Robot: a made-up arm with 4 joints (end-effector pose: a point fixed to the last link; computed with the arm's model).
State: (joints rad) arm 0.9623 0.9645 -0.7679 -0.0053
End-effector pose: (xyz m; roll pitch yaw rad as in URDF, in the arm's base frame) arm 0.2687 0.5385 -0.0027 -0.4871 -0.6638 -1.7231
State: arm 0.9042 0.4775 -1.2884 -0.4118
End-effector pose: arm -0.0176 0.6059 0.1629 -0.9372 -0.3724 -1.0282
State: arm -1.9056 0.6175 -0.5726 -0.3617
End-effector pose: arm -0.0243 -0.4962 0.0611 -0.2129 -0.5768 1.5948
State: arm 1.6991 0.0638 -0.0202 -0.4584
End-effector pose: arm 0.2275 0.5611 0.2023 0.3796 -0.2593 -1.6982
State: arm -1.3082 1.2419 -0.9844 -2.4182
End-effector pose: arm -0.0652 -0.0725 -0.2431 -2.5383 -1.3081 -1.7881
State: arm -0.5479 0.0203 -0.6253 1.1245
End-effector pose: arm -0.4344 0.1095 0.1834 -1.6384 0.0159 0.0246
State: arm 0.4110 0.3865 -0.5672 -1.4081
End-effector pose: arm -0.3419 0.2732 -0.0116 0.6167 -0.8785 -0.4322
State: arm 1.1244 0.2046 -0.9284 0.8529
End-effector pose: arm 0.2236 0.5436 0.1328 -1.6110 -0.1819 -1.6602
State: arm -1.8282 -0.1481 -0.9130 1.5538
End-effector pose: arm -0.0486 -0.4147 0.1022 -2.3147 -0.1745 1.3098
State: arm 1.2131 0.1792 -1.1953 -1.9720
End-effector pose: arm -0.1970 0.4438 0.1422 0.3845 -0.7327 -0.7096
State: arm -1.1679 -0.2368 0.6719 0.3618
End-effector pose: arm -0.1615 -0.3648 0.4182 0.3726 0.3456 1.3526
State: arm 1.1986 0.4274 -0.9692 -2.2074
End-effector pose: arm -0.0956 0.4114 -0.0519 0.8434 -1.1327 -1.0287
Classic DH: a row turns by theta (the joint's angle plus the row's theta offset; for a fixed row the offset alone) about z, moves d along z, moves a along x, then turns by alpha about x. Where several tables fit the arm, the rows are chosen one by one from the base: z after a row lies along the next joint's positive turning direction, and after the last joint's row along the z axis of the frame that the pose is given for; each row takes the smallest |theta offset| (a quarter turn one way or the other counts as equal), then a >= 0, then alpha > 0; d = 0 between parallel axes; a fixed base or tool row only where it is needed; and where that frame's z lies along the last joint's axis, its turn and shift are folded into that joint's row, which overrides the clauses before.
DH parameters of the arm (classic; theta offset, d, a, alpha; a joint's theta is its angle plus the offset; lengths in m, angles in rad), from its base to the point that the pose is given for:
base (fixed): 0.4204 0 0.0931 3.1416
joint 1: 0.4159 -0.1634 -0.0068 -0.8472
joint 2: -1.5678 -0.1845 0.0314 -1.5674
joint 3: -1.1032 -0.2222 0.118 -2.6479
joint 4: 1.233 0.2642 0.1225 -1.7473
tool (fixed): 2.0344 0.192 0 0

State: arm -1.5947 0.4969 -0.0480 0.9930
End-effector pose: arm -0.3476 -0.2974 0.1679 -0.8064 -0.0363 0.9263
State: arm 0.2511 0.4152 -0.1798 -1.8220
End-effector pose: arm -0.2444 0.2561 -0.1613 1.8489 -1.0021 -0.9729
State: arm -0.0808 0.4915 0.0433 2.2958
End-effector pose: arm -0.0869 0.5211 0.0069 -1.8852 -0.0761 -1.1327
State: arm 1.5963 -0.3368 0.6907 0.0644
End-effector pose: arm 0.0991 0.5178 0.4040 0.6641 0.2794 -1.3589
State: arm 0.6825 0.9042 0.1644 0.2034
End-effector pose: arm 0.0924 0.5638 0.0225 0.2288 -0.5327 -1.3902
